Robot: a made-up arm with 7 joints. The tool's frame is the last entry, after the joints. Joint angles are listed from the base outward.
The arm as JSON. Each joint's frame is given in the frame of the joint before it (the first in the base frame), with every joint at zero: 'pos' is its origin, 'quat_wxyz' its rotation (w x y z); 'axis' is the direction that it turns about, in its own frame. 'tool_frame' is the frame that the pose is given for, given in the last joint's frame.
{
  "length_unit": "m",
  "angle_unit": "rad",
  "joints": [
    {
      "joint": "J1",
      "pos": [
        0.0,
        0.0,
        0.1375
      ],
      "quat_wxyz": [
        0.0,
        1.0,
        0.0,
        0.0
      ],
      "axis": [
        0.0,
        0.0,
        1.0
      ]
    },
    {
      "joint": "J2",
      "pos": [
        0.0,
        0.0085,
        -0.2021
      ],
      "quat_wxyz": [
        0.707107,
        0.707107,
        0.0,
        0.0
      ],
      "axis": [
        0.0,
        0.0,
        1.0
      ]
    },
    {
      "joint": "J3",
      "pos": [
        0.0,
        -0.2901,
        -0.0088
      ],
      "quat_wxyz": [
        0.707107,
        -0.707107,
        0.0,
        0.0
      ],
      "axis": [
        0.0,
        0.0,
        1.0
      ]
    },
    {
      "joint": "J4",
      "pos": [
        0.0,
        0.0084,
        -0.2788
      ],
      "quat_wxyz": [
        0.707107,
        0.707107,
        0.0,
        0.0
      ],
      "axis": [
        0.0,
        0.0,
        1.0
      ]
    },
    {
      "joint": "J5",
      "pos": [
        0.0,
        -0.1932,
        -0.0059
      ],
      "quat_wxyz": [
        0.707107,
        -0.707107,
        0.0,
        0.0
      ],
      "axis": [
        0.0,
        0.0,
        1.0
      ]
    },
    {
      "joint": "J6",
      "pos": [
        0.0,
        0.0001,
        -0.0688
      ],
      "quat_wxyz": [
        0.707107,
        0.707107,
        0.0,
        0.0
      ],
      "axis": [
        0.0,
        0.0,
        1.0
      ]
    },
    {
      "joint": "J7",
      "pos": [
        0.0,
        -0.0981,
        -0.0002
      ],
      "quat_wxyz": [
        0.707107,
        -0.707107,
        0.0,
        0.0
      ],
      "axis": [
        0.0,
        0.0,
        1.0
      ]
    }
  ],
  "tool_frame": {
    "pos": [
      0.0,
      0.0,
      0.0
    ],
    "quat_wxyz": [
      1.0,
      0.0,
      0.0,
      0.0
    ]
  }
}
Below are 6 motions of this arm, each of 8 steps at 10 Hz.
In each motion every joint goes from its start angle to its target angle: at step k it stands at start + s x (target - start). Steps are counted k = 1, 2, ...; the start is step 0. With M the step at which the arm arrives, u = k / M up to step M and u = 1 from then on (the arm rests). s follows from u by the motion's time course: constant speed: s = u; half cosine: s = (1 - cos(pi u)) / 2; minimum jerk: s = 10 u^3 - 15 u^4 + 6 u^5.
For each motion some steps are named. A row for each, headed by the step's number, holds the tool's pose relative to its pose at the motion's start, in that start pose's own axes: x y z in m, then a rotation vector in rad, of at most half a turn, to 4 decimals.
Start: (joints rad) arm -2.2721 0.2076 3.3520 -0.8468 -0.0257 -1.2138 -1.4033
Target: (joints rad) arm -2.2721 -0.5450 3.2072 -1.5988 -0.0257 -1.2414 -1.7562
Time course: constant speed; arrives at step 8
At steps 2, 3, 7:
2: 0.0037 -0.0602 0.0877 -0.0042 0.0508 -0.0982
3: 0.0033 -0.0961 0.1272 -0.0076 0.0749 -0.1417
7: -0.0102 -0.2710 0.2494 -0.0290 0.1518 -0.2837

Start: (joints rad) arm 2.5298 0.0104 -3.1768 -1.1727 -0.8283 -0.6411 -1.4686
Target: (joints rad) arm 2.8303 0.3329 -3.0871 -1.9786 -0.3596 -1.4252 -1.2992
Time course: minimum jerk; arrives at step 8
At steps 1, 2, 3, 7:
1: 0.0071 -0.0034 -0.0037 -0.0225 -0.0174 0.0000
2: 0.0459 -0.0226 -0.0210 -0.1473 -0.1088 -0.0051
3: 0.1202 -0.0639 -0.0397 -0.4021 -0.2696 -0.0413
7: 0.3171 -0.2342 0.0424 -1.5068 -0.5821 -0.5480

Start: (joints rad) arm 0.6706 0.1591 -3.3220 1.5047 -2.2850 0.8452 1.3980
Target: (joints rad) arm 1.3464 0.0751 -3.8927 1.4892 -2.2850 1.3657 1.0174
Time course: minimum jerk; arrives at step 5
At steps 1, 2, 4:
1: 0.0024 0.0012 -0.0026 -0.0217 -0.0084 -0.0188
2: 0.0107 0.0088 -0.0114 -0.1157 -0.0496 -0.1077
4: 0.0129 0.0348 -0.0133 -0.3303 -0.1630 -0.3390

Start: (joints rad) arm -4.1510 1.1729 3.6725 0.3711 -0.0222 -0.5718 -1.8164
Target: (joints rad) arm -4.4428 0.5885 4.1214 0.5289 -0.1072 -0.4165 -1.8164
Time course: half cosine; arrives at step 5
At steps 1, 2, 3, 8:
1: -0.0126 0.0571 0.0191 0.0896 0.0149 0.0236
2: -0.0388 0.1981 0.0864 0.3226 0.0458 0.0792
3: -0.0548 0.3501 0.1989 0.6047 0.0647 0.1372
8: -0.0474 0.4843 0.3509 0.9073 0.0566 0.1908

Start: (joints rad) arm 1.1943 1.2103 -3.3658 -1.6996 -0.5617 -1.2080 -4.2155
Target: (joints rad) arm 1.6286 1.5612 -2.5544 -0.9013 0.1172 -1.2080 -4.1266
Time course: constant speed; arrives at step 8
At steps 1, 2, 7, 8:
1: -0.0647 -0.0149 0.0405 -0.0801 0.0898 -0.0453
2: -0.1323 -0.0194 0.0799 -0.1416 0.1916 -0.1010
7: -0.4486 0.0883 0.2369 -0.1166 0.7945 -0.4651
8: -0.4976 0.1252 0.2584 -0.0424 0.9177 -0.5379

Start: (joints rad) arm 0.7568 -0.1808 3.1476 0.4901 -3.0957 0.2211 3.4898
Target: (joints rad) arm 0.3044 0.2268 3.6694 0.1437 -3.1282 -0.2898 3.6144
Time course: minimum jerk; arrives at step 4
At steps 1, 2, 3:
1: -0.0447 0.0140 0.0035 0.0091 0.0237 0.0194
2: -0.2003 0.0949 0.0415 0.0772 0.0981 0.0771
3: -0.3151 0.2127 0.1136 0.1868 0.1342 0.1063

